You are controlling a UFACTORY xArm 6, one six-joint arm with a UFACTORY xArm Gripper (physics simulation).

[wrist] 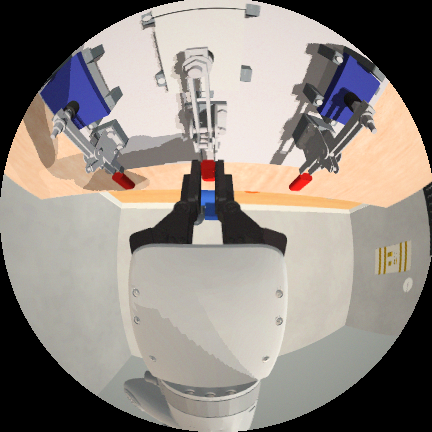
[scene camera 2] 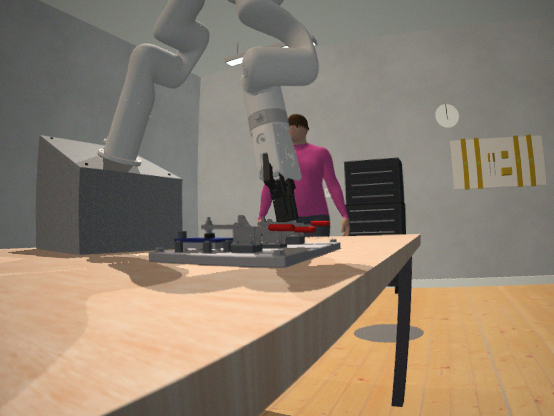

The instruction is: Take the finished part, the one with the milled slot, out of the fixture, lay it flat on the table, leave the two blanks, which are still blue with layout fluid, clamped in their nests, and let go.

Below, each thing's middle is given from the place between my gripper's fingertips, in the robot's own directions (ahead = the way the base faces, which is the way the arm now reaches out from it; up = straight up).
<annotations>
I see the fixture plate (scene camera 2: 297,253) 6 cm behind my hand, 1 cm to the right of it and 6 cm below it.
</annotations>
